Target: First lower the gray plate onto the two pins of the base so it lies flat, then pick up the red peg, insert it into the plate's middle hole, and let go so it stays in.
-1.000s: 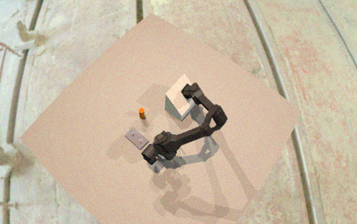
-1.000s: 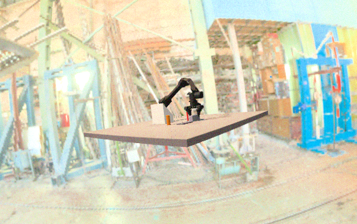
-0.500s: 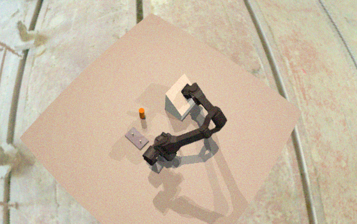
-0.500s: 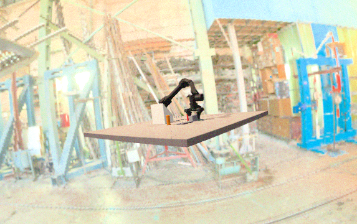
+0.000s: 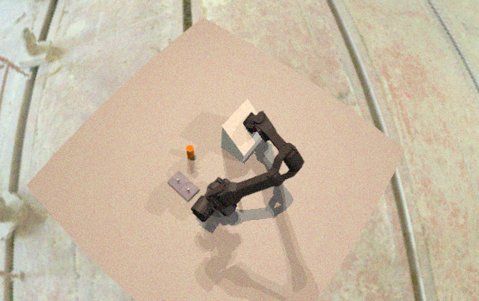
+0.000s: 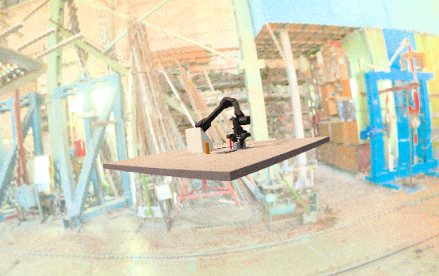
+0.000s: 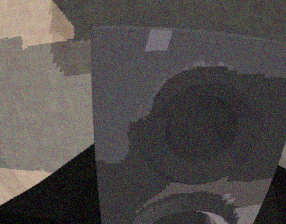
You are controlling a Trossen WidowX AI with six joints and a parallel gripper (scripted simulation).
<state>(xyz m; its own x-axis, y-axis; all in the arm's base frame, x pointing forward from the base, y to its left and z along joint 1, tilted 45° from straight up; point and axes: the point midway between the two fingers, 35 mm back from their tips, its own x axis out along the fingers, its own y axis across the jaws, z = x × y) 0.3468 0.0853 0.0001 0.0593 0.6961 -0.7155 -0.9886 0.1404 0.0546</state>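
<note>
My gripper tip is now 150 mm to the left of the base. Also, from my gripper tip: gray plate 30 mm above; then red peg 100 mm behind, 40 mm to the left, 30 mm above; then orange cylinder 210 mm to the right, 120 mm behind, 30 mm above.
</note>
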